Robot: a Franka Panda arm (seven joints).
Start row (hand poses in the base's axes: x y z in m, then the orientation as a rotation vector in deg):
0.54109, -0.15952, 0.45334, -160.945, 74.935, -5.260
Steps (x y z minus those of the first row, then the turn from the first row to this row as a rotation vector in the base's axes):
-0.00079, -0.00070, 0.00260, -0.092, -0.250, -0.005
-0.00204, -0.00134, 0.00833, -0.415, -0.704, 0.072
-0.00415, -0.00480, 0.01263, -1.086, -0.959, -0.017
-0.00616, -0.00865, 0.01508, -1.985, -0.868, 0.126
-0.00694, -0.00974, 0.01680, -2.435, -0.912, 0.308
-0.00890, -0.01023, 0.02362, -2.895, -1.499, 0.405
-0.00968, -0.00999, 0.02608, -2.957, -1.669, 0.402
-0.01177, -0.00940, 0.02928, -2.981, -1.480, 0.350
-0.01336, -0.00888, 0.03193, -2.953, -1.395, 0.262
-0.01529, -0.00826, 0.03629, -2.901, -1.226, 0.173
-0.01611, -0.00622, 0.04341, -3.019, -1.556, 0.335
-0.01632, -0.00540, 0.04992, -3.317, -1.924, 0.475
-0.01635, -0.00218, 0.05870, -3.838, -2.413, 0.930
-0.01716, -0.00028, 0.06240, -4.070, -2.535, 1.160
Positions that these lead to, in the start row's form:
0.54030, -0.16022, 0.45594, -160.914, 74.921, -5.671
0.53905, -0.16086, 0.46167, -161.037, 74.822, -6.520
0.53694, -0.16432, 0.46597, -161.423, 75.110, -7.340
0.53493, -0.16817, 0.46842, -162.289, 75.212, -7.833
0.53415, -0.16926, 0.47014, -162.753, 75.085, -8.203
0.53219, -0.16975, 0.47696, -162.930, 74.965, -9.344
0.53141, -0.16951, 0.47942, -162.903, 74.952, -9.625
0.52932, -0.16892, 0.48262, -162.974, 75.075, -9.380
0.52773, -0.16840, 0.48527, -162.933, 75.211, -9.244
0.52580, -0.16778, 0.48963, -162.910, 75.358, -8.974
0.52498, -0.16574, 0.49675, -162.962, 75.092, -9.513
0.52477, -0.16492, 0.50326, -163.127, 74.904, -10.234
0.52474, -0.16170, 0.51204, 163.528, -74.265, 11.267
0.52393, -0.15980, 0.51574, 163.526, -73.852, 11.576

